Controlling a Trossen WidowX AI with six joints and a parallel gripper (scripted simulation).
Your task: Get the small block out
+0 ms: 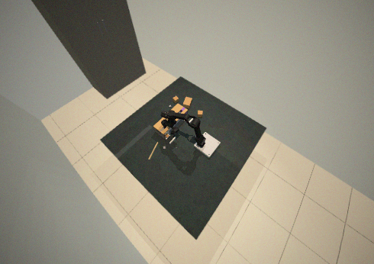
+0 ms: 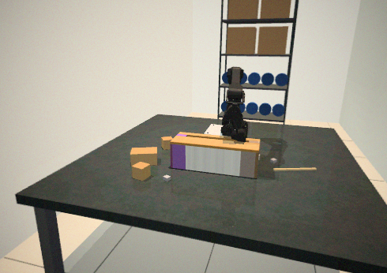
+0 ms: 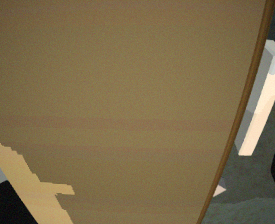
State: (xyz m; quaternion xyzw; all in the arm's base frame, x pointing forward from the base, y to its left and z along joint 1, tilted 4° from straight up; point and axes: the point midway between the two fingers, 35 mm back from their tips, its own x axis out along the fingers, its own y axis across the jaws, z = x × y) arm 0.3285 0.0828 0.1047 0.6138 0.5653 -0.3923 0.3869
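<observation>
My gripper tip is 10 mm short of the small tan block, 30 mm to the right of it and 50 mm above it. Round my gripper tip: thin wooden stick (30 mm ahead, 230 mm to the left, 80 mm below); then box (30 mm ahead, 120 mm to the right, 20 mm below).
</observation>
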